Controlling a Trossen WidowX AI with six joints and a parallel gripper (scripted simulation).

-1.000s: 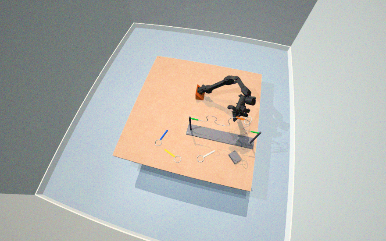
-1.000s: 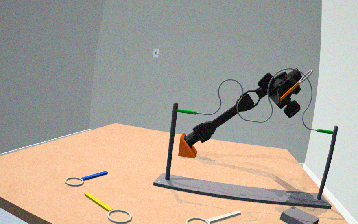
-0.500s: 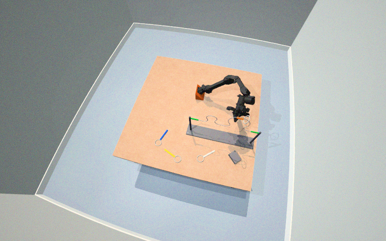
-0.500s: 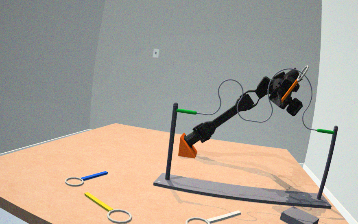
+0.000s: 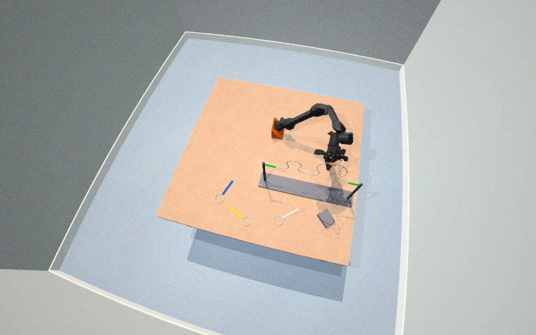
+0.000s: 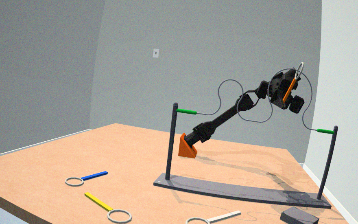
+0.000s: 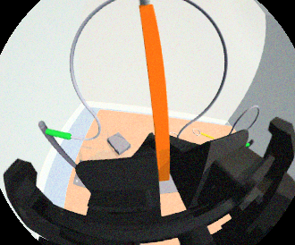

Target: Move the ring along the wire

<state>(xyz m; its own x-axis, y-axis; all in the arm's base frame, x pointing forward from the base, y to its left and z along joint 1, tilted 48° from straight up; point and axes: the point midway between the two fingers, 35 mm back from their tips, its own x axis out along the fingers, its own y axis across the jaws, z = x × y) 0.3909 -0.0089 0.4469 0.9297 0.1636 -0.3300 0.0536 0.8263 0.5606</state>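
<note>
The orange-handled ring is 9 cm above my gripper tip, 2 cm to the left of it and 1 cm ahead of it. From my gripper tip the other things lie so: yellow-handled ring (50 cm to the right, 32 cm below, 24 cm ahead); then grey block (31 cm below, 20 cm ahead, 6 cm to the left); then white-handled ring (32 cm below, 21 cm to the right, 21 cm ahead).
</note>
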